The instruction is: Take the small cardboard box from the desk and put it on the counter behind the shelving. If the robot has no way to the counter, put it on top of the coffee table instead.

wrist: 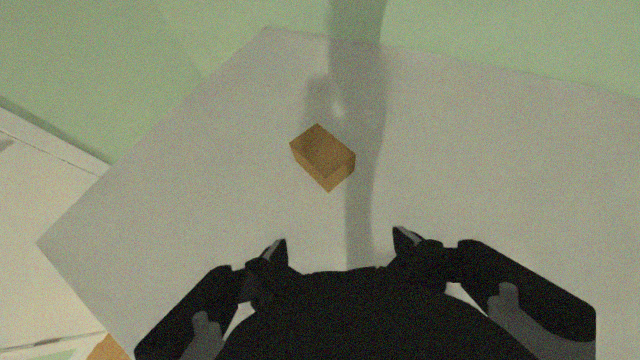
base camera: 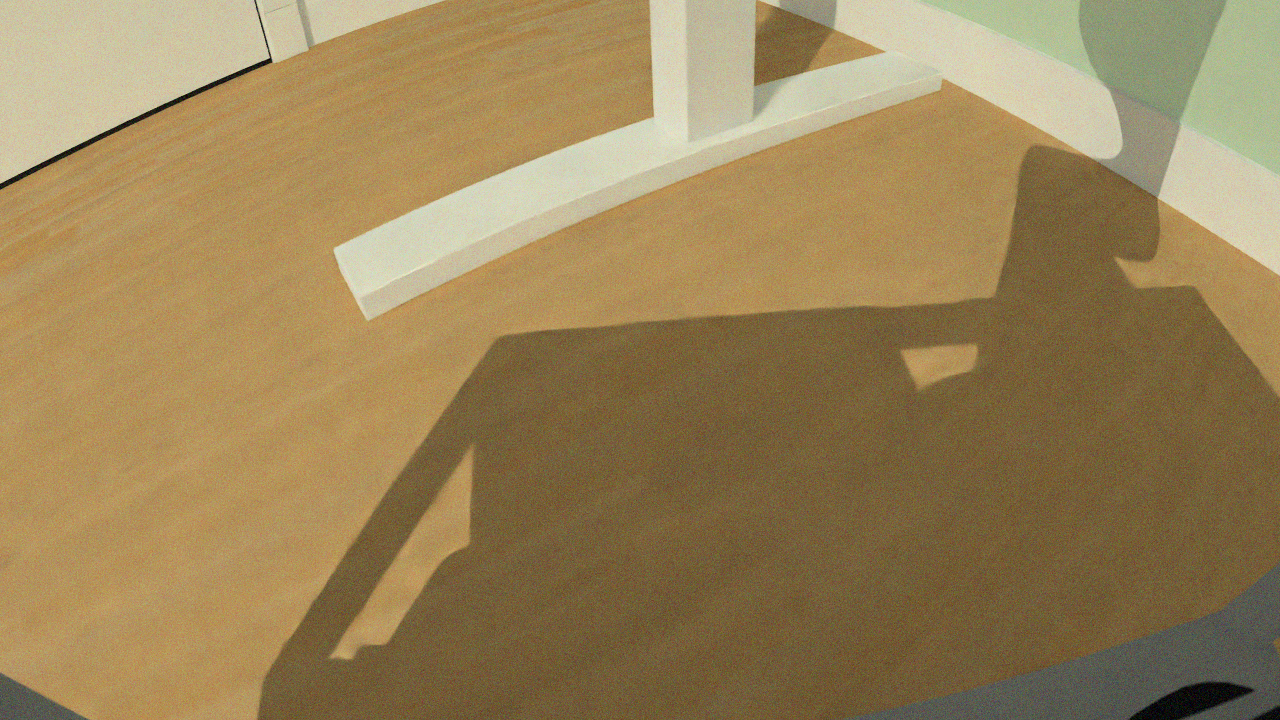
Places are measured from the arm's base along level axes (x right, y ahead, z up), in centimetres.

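Where they show: gripper, between the fingertips: [wrist: 339,244].
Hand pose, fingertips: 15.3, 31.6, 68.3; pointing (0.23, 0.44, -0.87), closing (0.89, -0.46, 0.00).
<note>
Things, the pixels of their top centre, and the offset from my fingertips, as dx, dy, dz. "spot": a spot on its surface instead. Level surfaces: height alone.
- small cardboard box, centre of its top: [wrist: 321,148] +6.5, +14.4, -7.9
- pale grey desk top, height of its surface: dz -12.9
- white desk leg, a spot on its surface: [base camera: 707,71] spot: -6.3, +36.0, -98.6
- wood floor, height of its surface: dz -107.9
The small cardboard box [wrist: 325,154] sits on the pale grey desk top [wrist: 200,200] in the wrist view, a little above the middle of the picture and turned at an angle. My gripper [wrist: 339,244] is open, with nothing between its fingers. It is above the desk, and the box shows beyond the fingertips, apart from them. In the base camera view, a white desk leg [base camera: 707,71] stands on a long white foot [base camera: 537,197]. The counter, the shelving and the coffee table do not show in either view.
A green wall [wrist: 475,30] [base camera: 1244,107] with a white baseboard [base camera: 1226,201] runs behind the desk. A cream door [base camera: 116,71] [wrist: 40,200] is at the left. My own shadow falls across the wood floor [base camera: 179,402] and the desk top.
</note>
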